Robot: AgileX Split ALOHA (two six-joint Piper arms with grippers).
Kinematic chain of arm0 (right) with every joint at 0, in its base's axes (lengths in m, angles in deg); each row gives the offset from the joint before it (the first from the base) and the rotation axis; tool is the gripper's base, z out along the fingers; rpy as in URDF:
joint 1: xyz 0 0 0.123 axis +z
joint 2: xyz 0 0 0 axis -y
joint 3: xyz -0.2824 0 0.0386 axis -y
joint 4: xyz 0.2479 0 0.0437 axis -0.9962 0 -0.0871
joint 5: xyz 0 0 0 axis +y
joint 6: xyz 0.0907 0 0.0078 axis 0.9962 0 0.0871
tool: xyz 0 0 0 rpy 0 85 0
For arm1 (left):
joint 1: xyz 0 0 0.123 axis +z
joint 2: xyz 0 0 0 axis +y
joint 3: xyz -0.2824 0 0.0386 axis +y
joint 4: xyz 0.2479 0 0.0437 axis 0.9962 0 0.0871
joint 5: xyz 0 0 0 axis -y
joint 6: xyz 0.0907 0 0.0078 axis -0.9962 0 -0.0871
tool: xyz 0 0 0 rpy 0 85 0
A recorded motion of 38 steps. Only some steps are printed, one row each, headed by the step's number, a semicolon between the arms.
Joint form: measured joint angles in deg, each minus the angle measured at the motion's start. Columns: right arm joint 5, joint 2, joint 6, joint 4, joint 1, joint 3; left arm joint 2, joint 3, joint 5, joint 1, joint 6, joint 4.
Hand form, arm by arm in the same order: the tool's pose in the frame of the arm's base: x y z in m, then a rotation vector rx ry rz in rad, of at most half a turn. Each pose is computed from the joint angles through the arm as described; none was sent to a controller.
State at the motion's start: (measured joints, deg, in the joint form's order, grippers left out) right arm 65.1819 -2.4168 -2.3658 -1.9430 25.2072 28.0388; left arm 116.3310 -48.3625 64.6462 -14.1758 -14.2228 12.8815
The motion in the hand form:
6: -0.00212 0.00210 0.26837 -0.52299 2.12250 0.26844; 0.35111 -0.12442 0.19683 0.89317 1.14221 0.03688
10: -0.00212 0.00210 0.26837 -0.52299 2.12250 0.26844; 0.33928 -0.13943 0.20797 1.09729 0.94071 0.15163
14: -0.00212 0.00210 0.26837 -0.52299 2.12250 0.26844; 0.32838 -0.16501 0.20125 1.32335 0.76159 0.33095
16: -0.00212 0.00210 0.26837 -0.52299 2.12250 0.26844; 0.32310 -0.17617 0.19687 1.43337 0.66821 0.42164
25: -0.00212 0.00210 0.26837 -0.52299 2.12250 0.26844; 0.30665 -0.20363 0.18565 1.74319 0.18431 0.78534
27: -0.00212 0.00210 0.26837 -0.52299 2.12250 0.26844; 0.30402 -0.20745 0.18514 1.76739 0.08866 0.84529
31: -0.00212 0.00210 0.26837 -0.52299 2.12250 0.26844; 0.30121 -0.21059 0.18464 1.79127 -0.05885 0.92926
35: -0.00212 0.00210 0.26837 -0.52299 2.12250 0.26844; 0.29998 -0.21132 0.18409 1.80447 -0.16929 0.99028
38: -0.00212 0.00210 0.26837 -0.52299 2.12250 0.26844; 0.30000 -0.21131 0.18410 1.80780 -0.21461 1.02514
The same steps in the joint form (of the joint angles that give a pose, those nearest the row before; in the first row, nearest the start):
6: 0.00 0.00 0.00 0.00 0.00 0.00; -7.96 0.00 0.08 0.00 -11.02 12.02
10: 0.00 0.00 0.00 0.00 0.00 0.00; -10.08 0.00 0.22 -1.43 -21.94 18.63
14: 0.00 0.00 0.00 0.00 0.00 0.00; -10.08 0.00 -3.88 -5.78 -38.62 19.92
16: 0.00 0.00 0.00 0.00 0.00 0.00; -10.08 0.00 -6.71 -7.85 -46.92 20.24
25: 0.00 0.00 0.00 0.00 0.00 0.00; -10.08 0.00 -13.80 -13.17 -79.88 21.70
27: 0.00 0.00 0.00 0.00 0.00 0.00; -10.08 0.00 -14.11 -13.90 -85.41 21.82
31: 0.00 0.00 0.00 0.00 0.00 0.00; -10.08 0.00 -14.11 -14.36 -92.97 22.99
35: 0.00 0.00 0.00 0.00 0.00 0.00; -10.08 0.00 -14.11 -14.36 -98.35 24.24
38: 0.00 0.00 0.00 0.00 0.00 0.00; -10.08 0.00 -14.11 -14.36 -101.19 24.23

